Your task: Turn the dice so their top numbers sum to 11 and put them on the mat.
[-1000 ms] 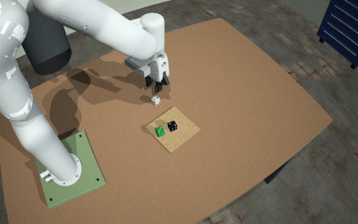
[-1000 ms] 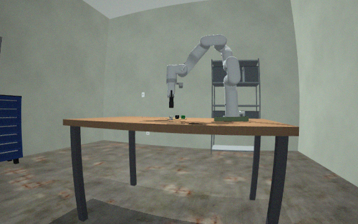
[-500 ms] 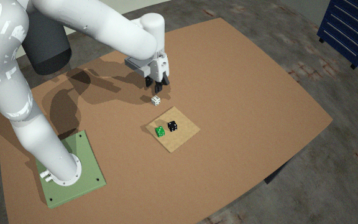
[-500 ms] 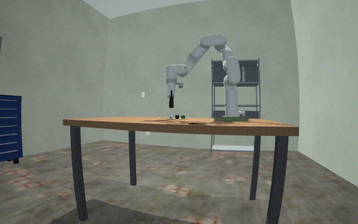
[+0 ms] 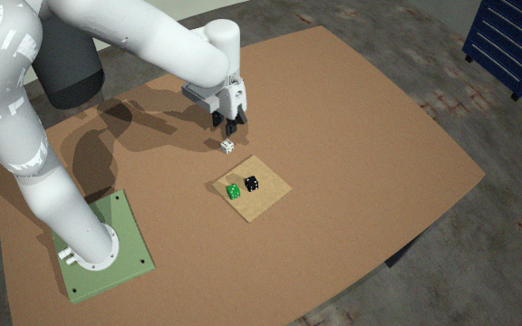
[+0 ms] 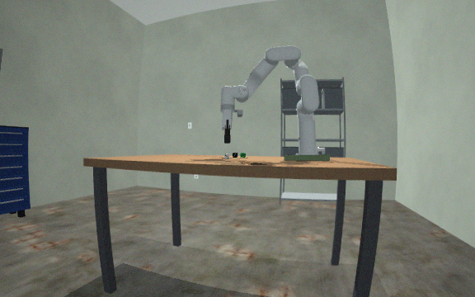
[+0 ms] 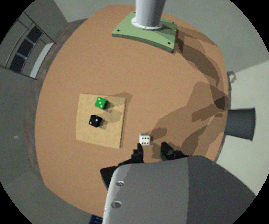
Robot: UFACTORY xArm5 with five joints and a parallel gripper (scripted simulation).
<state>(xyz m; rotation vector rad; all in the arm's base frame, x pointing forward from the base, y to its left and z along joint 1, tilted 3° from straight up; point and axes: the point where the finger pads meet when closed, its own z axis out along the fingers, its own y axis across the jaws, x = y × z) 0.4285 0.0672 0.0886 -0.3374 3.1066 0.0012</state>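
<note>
Right now my hand is 9 cm above the white die. Also, from my hand: tan mat: 13 cm to the right, 10 cm below, 2 cm behind; then green die: 13 cm to the right, 9 cm below, 7 cm behind; then black die: 13 cm to the right, 9 cm below, 2 cm behind.
</note>
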